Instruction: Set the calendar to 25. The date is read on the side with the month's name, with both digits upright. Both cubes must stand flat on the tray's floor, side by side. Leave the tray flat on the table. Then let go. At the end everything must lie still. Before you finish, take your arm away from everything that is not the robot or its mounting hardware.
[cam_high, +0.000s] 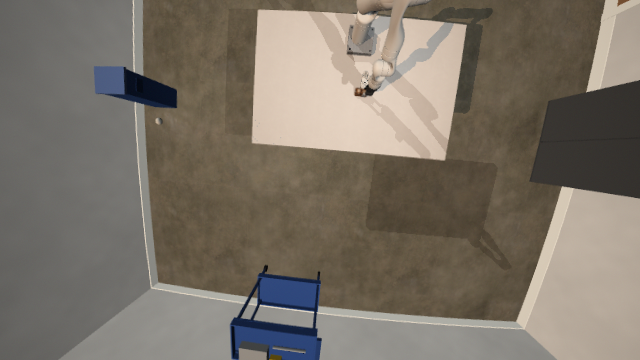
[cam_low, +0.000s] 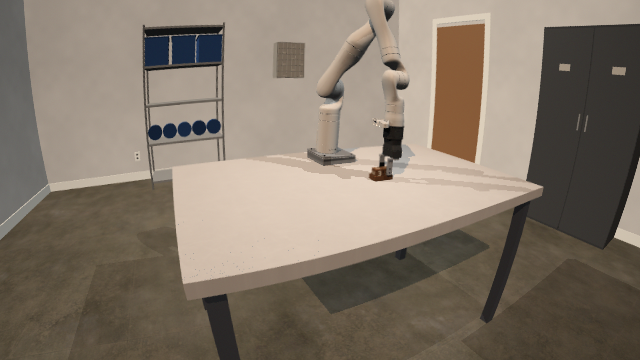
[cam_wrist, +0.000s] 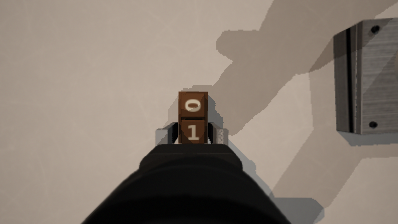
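Now: the tray 30 mm below my hand and 20 mm to the right of it. Also, from my hand: brown cube: 30 mm to the right, 10 mm below, 10 mm behind.
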